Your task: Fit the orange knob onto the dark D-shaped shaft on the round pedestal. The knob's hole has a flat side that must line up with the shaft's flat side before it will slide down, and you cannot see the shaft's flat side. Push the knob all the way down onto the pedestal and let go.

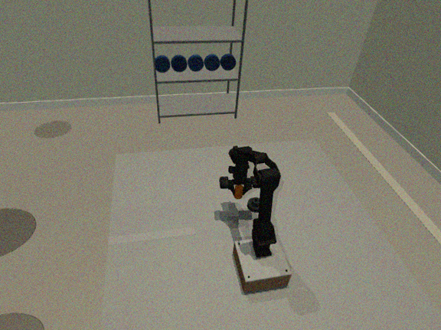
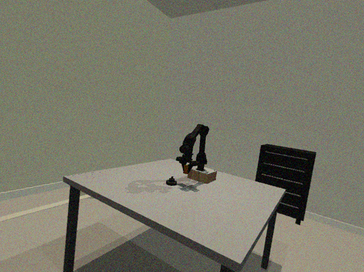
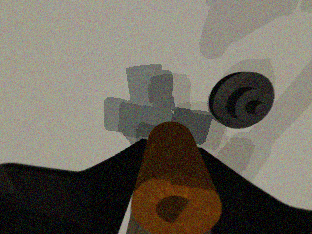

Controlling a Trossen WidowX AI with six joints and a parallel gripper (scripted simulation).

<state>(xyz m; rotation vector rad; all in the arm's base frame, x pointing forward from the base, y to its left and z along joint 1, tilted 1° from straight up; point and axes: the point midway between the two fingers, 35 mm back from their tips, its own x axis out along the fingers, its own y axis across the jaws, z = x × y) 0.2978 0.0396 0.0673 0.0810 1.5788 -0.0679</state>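
Right now my gripper tip is 11 cm to the left of the round dark pedestal, 9 cm above it and 2 cm short of it. From my gripper tip the other things lie so: orange knob 2 cm above.
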